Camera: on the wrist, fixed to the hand. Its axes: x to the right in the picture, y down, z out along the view.
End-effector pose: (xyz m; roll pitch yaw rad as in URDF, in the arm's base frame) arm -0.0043 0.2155 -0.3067 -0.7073 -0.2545 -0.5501
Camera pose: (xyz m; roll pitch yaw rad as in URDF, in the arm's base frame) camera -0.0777 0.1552 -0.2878 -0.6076 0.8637 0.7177
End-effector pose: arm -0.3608 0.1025 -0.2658 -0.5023 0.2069 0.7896
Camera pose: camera -0.3110 0.0203 -0.2535 0.0557 0.6783 2.5355
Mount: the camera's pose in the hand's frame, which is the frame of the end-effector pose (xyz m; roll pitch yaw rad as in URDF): -0.0253 -0.0852 -0.0385 -0.2137 0.1947 1.5747
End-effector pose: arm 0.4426 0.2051 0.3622 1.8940 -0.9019 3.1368
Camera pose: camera 0.4042 0.1417 0.2998 -1.8859 -0.6586 0.1580
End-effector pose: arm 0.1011 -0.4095 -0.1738 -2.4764 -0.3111 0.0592
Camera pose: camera 0.0492 -0.3692 -0.1026 -3.0116 0.4475 -1.3612
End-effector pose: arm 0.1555 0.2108 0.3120 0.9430 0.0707 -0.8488
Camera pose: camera 0.1204 0.2221 0.2224 -0.1216 -0.7463 0.6617
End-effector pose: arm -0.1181 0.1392 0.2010 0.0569 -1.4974 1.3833
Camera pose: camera -0.0290 0.1643 0.1726 -1.7125 0.0139 2.8169
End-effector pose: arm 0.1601 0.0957 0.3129 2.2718 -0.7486 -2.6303
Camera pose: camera 0.1936 0.0178 0.2662 -2.2649 -0.6920 1.1926
